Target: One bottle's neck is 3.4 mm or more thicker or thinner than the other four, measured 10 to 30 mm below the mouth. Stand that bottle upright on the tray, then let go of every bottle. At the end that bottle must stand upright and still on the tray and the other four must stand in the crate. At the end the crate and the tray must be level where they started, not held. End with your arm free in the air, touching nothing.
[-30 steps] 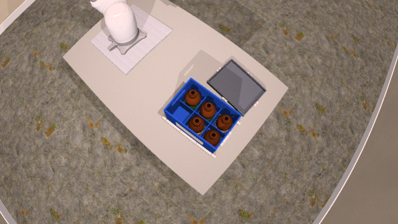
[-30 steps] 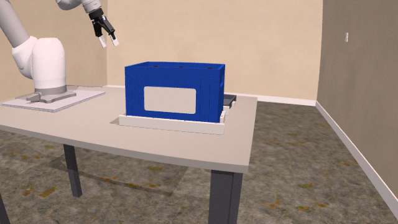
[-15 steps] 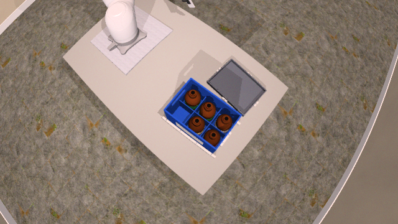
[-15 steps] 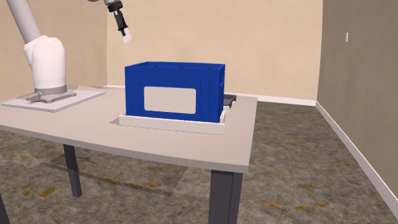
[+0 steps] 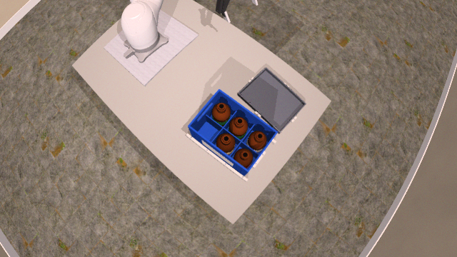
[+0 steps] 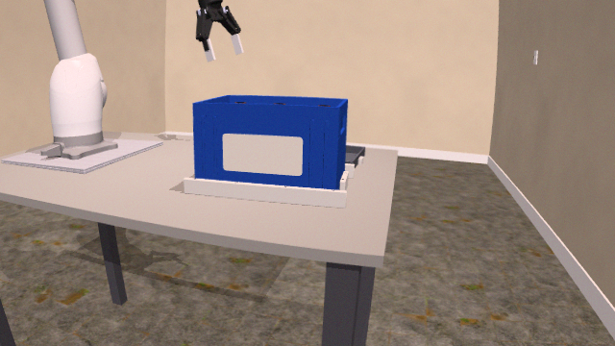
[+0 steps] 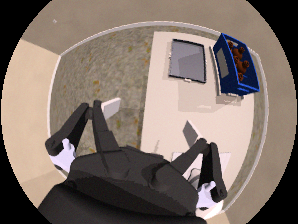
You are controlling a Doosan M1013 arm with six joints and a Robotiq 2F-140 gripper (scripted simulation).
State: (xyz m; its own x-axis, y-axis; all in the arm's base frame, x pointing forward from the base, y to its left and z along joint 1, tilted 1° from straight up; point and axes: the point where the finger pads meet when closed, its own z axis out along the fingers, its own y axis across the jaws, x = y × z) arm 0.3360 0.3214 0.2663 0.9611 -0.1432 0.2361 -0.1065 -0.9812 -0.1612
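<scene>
Right now the crate is 32 cm ahead of my hand, 35 cm to the right of it and 19 cm below it. Round my hand: bottle: 42 cm ahead, 39 cm to the right, 19 cm below; dark grey tray: 32 cm ahead, 10 cm to the right, 26 cm below.
</scene>
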